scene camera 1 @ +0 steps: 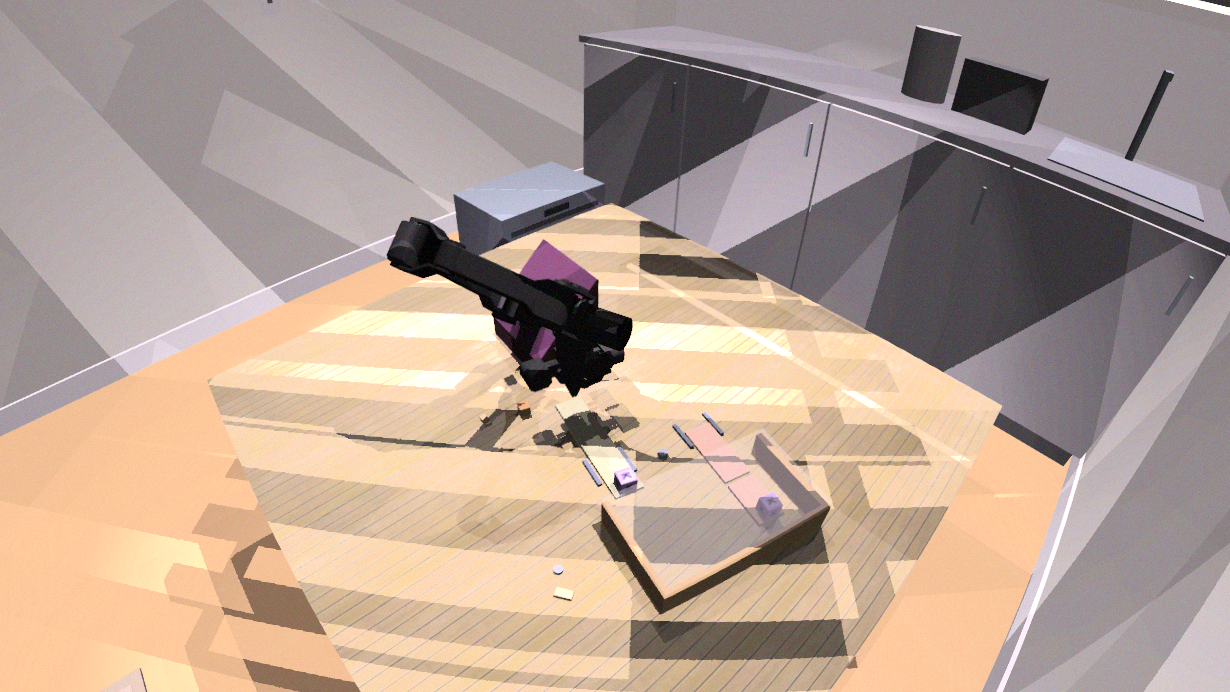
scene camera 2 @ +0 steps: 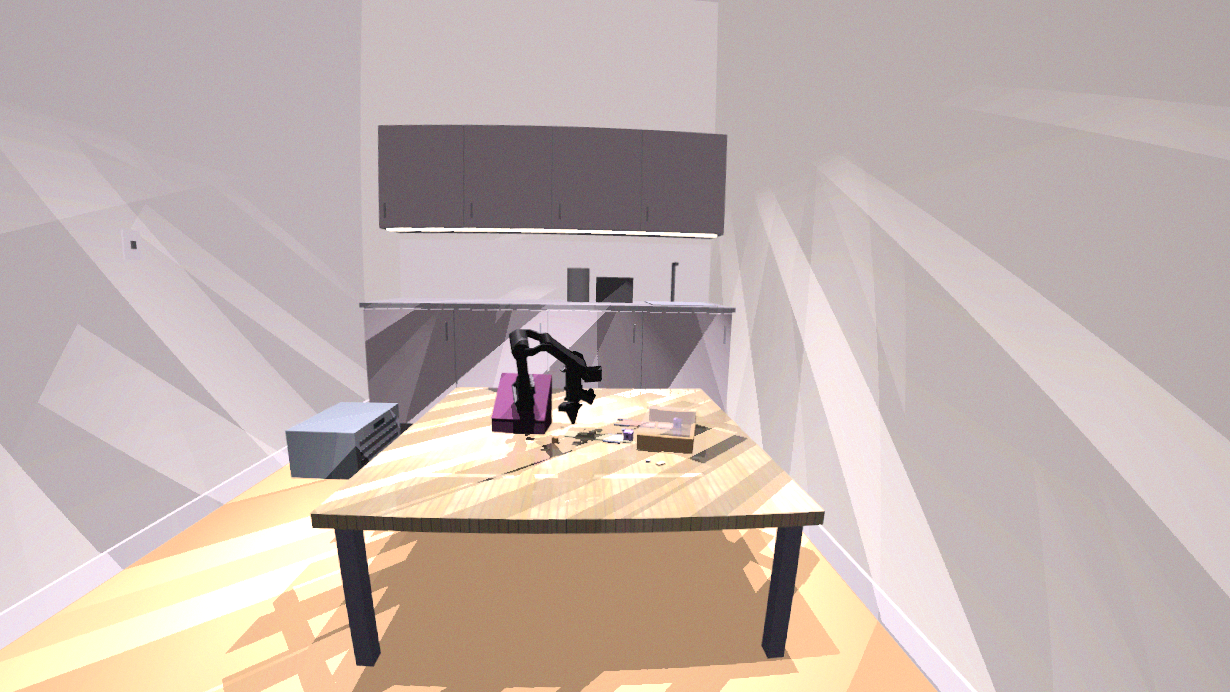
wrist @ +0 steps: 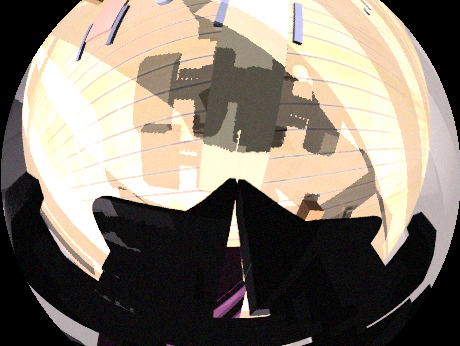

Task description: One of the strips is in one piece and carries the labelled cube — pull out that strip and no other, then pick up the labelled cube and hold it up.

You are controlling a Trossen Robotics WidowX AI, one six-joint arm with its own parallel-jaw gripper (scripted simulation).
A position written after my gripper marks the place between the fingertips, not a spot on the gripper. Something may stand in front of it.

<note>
My gripper (scene camera 1: 573, 395) is shut and holds nothing.
My gripper also shows in scene camera 2 (scene camera 2: 573, 424) and in the wrist view (wrist: 235, 185).
</note>
